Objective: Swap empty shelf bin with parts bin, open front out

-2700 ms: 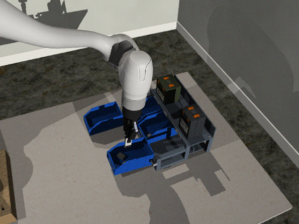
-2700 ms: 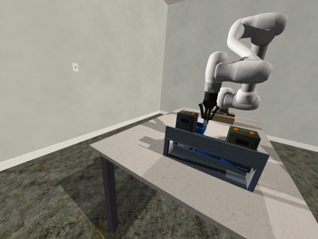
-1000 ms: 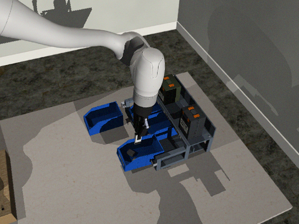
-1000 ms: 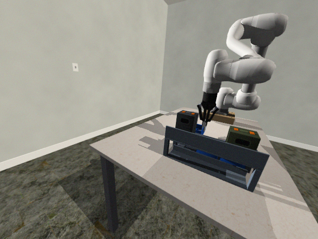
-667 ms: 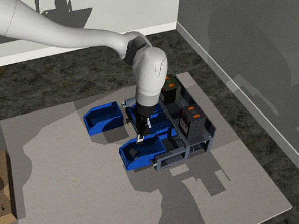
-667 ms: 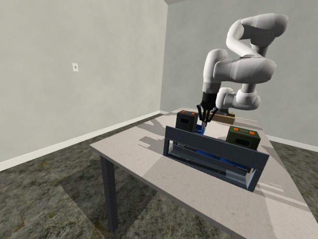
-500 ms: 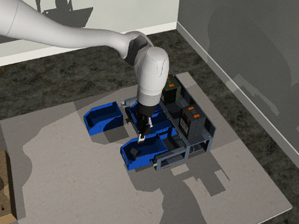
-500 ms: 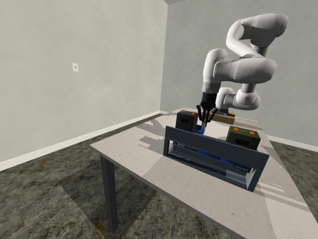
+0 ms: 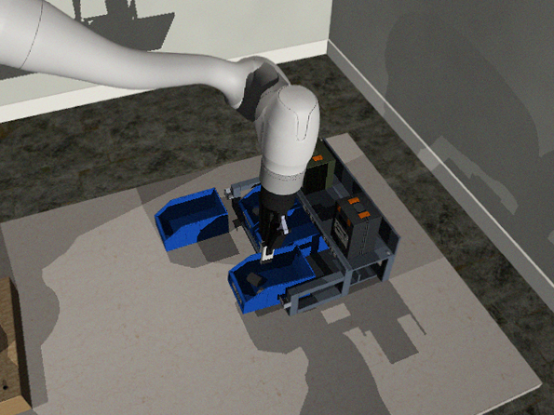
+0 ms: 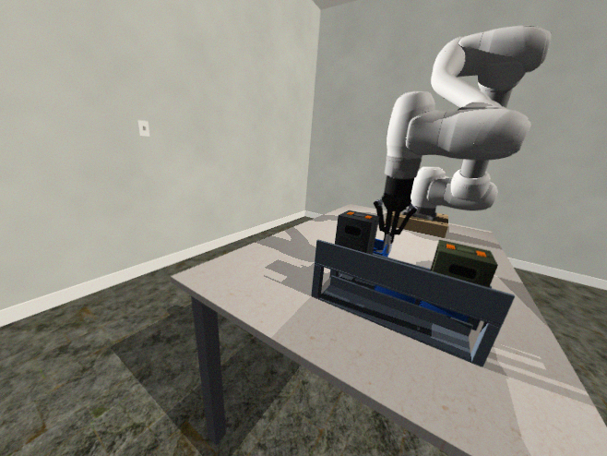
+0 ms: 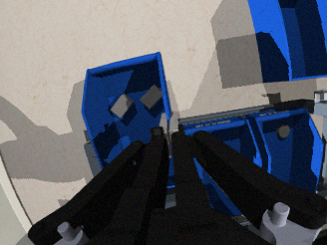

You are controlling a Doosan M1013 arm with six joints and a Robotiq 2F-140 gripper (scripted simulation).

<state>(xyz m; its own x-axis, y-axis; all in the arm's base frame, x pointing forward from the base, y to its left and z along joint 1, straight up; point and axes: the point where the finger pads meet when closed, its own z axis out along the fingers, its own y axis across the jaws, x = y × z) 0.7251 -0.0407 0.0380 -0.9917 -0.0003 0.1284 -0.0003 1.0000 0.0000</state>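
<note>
Now: the shelf's lower level 14 cm ahead of my hand, 10 cm below it and 7 cm to the left of it. From my hand the other things lie so: green box: 20 cm ahead, 18 cm to the left, 5 cm above; shelf back panel: 27 cm ahead, 7 cm to the left, 3 cm above.
</note>
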